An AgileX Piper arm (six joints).
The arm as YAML. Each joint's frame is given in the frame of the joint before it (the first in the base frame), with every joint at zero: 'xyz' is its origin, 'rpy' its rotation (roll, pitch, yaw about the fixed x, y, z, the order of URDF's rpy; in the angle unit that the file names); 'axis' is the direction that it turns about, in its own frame. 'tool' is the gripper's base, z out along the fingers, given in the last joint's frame.
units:
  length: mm
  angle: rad
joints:
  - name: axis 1
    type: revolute
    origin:
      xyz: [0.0, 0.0, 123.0]
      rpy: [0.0, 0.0, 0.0]
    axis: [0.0, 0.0, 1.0]
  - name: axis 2
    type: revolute
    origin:
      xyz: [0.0, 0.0, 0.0]
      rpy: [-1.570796, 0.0, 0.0]
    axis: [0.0, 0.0, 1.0]
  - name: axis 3
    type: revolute
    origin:
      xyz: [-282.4, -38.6, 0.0]
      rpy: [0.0, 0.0, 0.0]
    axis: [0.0, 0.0, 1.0]
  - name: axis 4
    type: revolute
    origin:
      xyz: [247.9, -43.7, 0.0]
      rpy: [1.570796, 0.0, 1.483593]
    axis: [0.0, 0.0, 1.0]
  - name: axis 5
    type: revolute
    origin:
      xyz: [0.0, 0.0, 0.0]
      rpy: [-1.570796, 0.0, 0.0]
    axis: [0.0, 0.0, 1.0]
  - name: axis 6
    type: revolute
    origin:
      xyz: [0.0, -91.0, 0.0]
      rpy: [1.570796, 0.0, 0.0]
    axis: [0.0, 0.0, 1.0]
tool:
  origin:
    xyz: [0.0, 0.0, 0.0]
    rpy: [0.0, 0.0, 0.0]
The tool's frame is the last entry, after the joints.
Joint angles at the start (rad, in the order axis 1, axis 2, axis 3, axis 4, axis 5, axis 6):
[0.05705 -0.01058 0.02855 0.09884 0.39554 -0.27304]
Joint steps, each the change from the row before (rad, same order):
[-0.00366 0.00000 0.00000 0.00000 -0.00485 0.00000]
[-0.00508 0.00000 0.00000 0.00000 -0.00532 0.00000]
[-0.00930 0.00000 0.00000 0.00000 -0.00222 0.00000]
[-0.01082 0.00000 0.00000 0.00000 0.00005 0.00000]
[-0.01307 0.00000 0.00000 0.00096 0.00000 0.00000]
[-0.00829 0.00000 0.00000 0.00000 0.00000 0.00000]
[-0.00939 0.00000 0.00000 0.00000 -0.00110 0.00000]
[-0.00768 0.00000 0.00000 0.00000 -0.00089 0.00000]
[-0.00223 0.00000 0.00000 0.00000 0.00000 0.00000]
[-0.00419 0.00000 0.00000 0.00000 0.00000 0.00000]
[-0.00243 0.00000 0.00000 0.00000 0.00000 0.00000]
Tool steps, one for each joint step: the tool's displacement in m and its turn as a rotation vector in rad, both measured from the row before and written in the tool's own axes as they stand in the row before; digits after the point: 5 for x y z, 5 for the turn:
[-0.00039 -0.00031 0.00000 0.00473 -0.00409 0.00116]
[-0.00042 -0.00039 0.00000 0.00619 -0.00431 0.00158]
[-0.00012 -0.00054 0.00001 0.00932 -0.00065 0.00286]
[0.00010 -0.00056 0.00001 0.01014 0.00178 0.00332]
[0.00010 -0.00065 0.00001 0.01192 0.00199 0.00490]
[0.00007 -0.00043 0.00001 0.00778 0.00132 0.00254]
[-0.00002 -0.00051 0.00001 0.00911 0.00044 0.00288]
[-0.00001 -0.00042 0.00001 0.00745 0.00037 0.00235]
[0.00002 -0.00012 0.00000 0.00209 0.00036 0.00068]
[0.00004 -0.00022 0.00000 0.00393 0.00067 0.00128]
[0.00002 -0.00013 0.00000 0.00228 0.00039 0.00074]

